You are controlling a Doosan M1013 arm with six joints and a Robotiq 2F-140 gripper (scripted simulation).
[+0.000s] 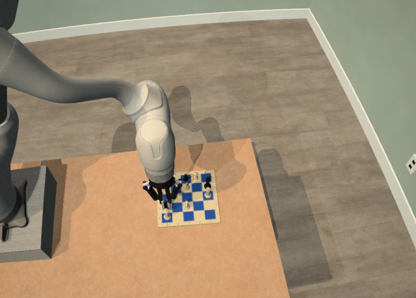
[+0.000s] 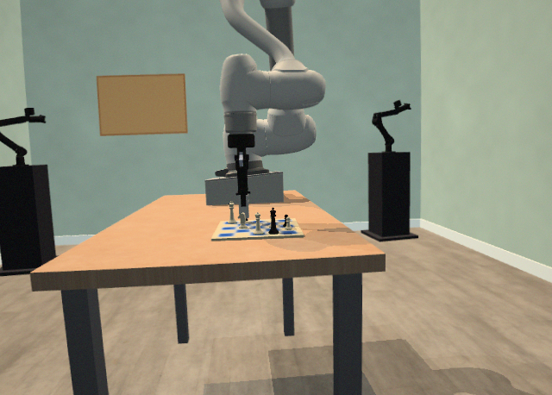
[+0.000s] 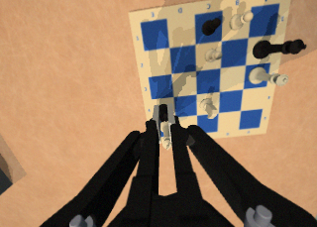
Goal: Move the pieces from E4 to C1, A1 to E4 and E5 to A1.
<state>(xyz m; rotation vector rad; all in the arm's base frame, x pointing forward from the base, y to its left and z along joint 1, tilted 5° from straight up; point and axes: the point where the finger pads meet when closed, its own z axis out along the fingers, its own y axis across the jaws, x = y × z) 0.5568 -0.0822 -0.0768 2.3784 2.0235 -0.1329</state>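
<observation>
My hand is 30 mm to the left of the tall white piece and 20 mm above it. The rest, counted from my hand: chessboard 80 mm ahead, 50 mm below, 30 mm to the left.
</observation>
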